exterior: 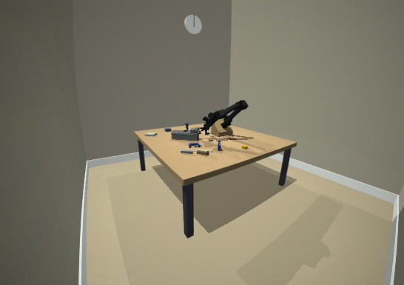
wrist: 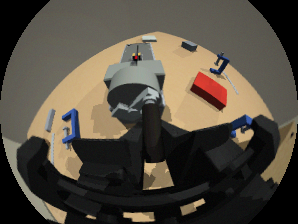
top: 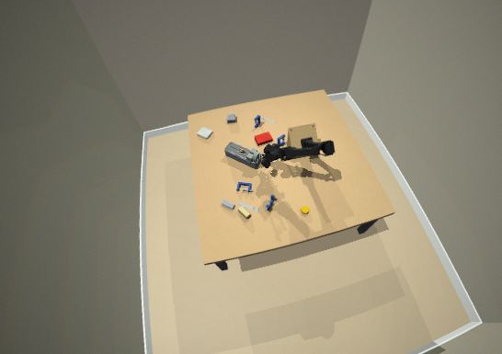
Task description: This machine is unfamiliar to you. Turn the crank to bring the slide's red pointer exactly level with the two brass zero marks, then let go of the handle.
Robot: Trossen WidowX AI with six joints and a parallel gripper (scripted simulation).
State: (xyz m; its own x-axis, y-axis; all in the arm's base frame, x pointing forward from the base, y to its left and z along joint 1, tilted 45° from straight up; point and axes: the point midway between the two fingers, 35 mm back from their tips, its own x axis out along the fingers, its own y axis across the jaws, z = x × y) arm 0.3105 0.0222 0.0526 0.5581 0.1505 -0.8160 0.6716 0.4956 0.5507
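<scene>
Now: the dark crank handle 10 mm behind my gripper tip, 10 mm to the left of it and 30 mm above it. Round my gripper tip: red pointer (120 mm ahead, 90 mm to the right); then tan block (210 mm ahead, 340 mm to the left, 70 mm below); then yellow disc (170 mm behind, 420 mm to the left, 80 mm below).
</scene>
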